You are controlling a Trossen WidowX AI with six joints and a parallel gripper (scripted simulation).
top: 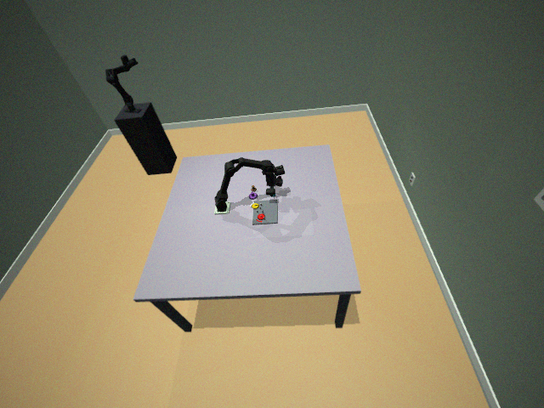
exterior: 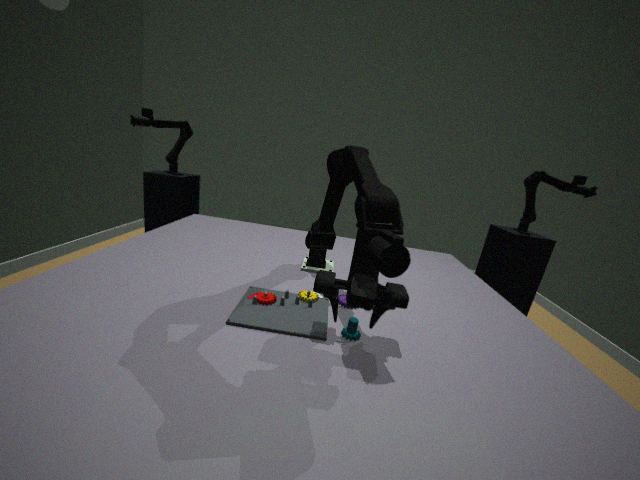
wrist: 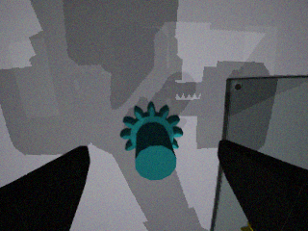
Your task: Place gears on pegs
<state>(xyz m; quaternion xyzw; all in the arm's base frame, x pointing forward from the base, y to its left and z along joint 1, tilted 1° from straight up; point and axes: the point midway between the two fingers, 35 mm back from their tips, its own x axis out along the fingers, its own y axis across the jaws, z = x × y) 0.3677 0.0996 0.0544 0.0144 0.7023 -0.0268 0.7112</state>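
Right now my gripper tip is 21 cm to the left of the red gear, 8 cm past it and 1 cm above it. The rest, counted from my gripper tip: yellow gear (12 cm behind, 10 cm to the right, 1 cm below); purple gear (15 cm behind, 1 cm below); teal gear (1 cm below).
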